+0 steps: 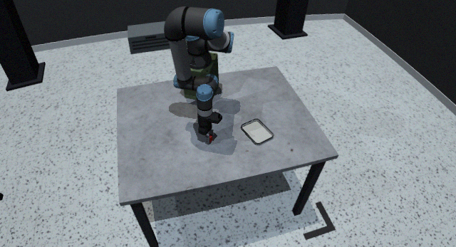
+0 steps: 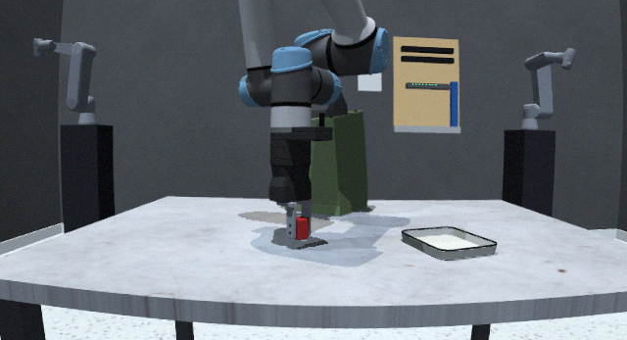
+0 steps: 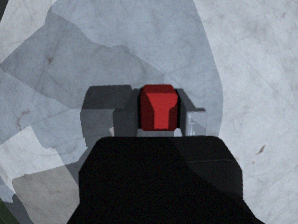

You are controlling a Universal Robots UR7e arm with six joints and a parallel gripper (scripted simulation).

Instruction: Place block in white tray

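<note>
My hand is 3 cm short of the white tray, 28 cm to the right of it and 3 cm above it. From my hand the other things lie so: red block right at my hand.
</note>
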